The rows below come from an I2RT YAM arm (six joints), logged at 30 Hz.
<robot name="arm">
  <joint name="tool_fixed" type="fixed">
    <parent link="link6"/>
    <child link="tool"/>
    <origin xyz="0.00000 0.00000 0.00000" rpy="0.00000 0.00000 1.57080"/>
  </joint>
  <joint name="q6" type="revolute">
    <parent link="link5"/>
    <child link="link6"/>
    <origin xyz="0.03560 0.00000 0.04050" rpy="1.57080 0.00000 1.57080"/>
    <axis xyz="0 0 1"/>
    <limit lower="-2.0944" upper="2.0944"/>
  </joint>
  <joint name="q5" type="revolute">
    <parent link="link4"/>
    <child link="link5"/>
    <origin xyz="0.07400 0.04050 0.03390" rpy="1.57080 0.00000 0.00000"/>
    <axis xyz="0 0 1"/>
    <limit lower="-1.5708" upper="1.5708"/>
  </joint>
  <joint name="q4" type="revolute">
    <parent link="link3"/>
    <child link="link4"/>
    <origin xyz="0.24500 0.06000 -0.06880"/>
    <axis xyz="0 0 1"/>
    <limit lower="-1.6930" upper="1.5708"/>
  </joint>
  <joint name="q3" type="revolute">
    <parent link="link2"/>
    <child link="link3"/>
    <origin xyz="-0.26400 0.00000 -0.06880" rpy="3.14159 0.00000 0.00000"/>
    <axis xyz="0 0 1"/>
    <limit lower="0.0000" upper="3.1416"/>
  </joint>
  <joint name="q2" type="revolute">
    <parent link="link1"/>
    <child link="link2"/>
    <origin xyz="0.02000 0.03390 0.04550" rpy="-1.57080 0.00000 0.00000"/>
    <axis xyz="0 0 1"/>
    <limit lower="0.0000" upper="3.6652"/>
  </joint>
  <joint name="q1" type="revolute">
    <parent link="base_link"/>
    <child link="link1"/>
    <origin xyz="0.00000 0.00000 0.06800"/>
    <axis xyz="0 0 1"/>
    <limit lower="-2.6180" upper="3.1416"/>
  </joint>
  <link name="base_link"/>
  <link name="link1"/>
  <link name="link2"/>
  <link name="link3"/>
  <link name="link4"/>
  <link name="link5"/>
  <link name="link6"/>
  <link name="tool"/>
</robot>
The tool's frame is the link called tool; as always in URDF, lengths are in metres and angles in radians.
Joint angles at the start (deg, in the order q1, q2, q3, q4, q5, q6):
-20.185, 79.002, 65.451, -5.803, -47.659, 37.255
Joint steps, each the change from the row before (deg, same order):
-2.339, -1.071, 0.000, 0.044, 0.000, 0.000
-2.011, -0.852, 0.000, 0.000, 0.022, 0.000
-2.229, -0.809, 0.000, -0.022, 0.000, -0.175
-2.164, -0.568, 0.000, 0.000, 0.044, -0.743
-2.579, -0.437, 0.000, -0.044, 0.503, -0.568
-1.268, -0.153, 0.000, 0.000, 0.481, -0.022
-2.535, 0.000, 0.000, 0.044, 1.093, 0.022
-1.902, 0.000, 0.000, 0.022, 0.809, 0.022
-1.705, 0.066, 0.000, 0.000, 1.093, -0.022
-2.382, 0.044, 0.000, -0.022, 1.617, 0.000
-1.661, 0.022, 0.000, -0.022, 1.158, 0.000
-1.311, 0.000, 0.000, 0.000, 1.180, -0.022
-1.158, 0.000, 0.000, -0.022, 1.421, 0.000
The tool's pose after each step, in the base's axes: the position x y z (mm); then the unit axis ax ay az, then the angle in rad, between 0 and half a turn. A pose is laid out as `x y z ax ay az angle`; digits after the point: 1 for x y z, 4 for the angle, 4 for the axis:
296.5 -94.5 346.6 0.1882 0.8724 0.4512 2.1180
289.8 -103.4 350.9 0.2005 0.8736 0.4434 2.0891
282.5 -113.0 354.9 0.2135 0.8754 0.4337 2.0586
276.0 -122.5 357.7 0.2235 0.8792 0.4208 2.0280
268.6 -134.1 359.7 0.2423 0.8826 0.4029 1.9964
265.1 -139.9 360.4 0.2553 0.8832 0.3934 1.9825
258.8 -152.2 360.3 0.2840 0.8831 0.3734 1.9593
253.7 -161.2 360.3 0.3057 0.8823 0.3580 1.9431
249.0 -169.5 359.8 0.3279 0.8810 0.3409 1.9286
241.9 -180.8 359.4 0.3597 0.8780 0.3158 1.9094
236.6 -188.5 359.1 0.3820 0.8749 0.2976 1.8969
232.2 -194.6 359.0 0.4011 0.8720 0.2807 1.8862
228.1 -200.1 358.8 0.4207 0.8684 0.2626 1.8767

